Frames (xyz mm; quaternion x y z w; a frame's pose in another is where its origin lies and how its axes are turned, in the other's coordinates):
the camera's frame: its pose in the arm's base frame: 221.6 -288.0 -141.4 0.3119 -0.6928 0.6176 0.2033
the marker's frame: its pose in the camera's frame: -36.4 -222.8 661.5 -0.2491 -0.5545 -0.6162 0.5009
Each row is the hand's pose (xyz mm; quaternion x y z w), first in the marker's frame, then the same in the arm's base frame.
Working: the marker's frame: its pose in the arm's base frame: 468.7 -940.9 -105.5 0.8749 -0.4214 -0.1614 0.1759

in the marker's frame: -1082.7 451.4 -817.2 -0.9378 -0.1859 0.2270 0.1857
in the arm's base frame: -128.3 -203.9 964.2 -0.1282 -0.1582 -0.5478 0.8114
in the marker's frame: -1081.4 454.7 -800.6 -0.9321 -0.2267 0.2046 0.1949
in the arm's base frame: -137.0 -209.7 950.8 -0.1163 -0.1505 -0.5866 0.7873
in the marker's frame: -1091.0 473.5 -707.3 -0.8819 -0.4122 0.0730 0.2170
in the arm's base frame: -195.6 -229.0 877.8 -0.0626 -0.0855 -0.7544 0.6478
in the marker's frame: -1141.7 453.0 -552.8 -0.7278 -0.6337 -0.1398 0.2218
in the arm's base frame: -278.3 -203.4 738.6 0.0226 0.0349 -0.9215 0.3862
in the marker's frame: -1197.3 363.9 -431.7 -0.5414 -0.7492 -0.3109 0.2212
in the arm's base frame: -302.8 -128.1 599.2 0.1083 0.1344 -0.9740 0.1467
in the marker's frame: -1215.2 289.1 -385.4 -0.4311 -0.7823 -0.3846 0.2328
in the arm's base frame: -282.4 -78.2 527.4 0.1636 0.1704 -0.9713 0.0264
